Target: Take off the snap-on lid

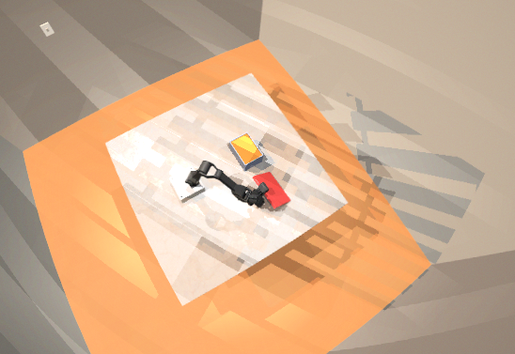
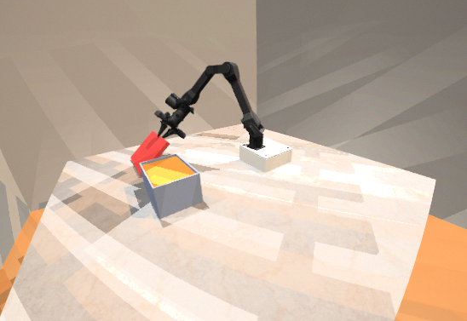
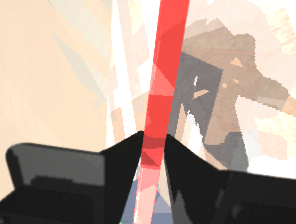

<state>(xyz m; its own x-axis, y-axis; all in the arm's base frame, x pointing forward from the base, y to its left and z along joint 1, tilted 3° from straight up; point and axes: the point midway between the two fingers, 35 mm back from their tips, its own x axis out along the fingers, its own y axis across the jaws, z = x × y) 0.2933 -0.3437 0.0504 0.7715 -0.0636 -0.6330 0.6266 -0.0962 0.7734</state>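
Now: gripper tip 70 mm short of the red lid, 50 mm above it and 10 mm to the left of it. Round my gripper tip: grey-blue storage box: 320 mm to the left, 100 mm ahead, 70 mm below.
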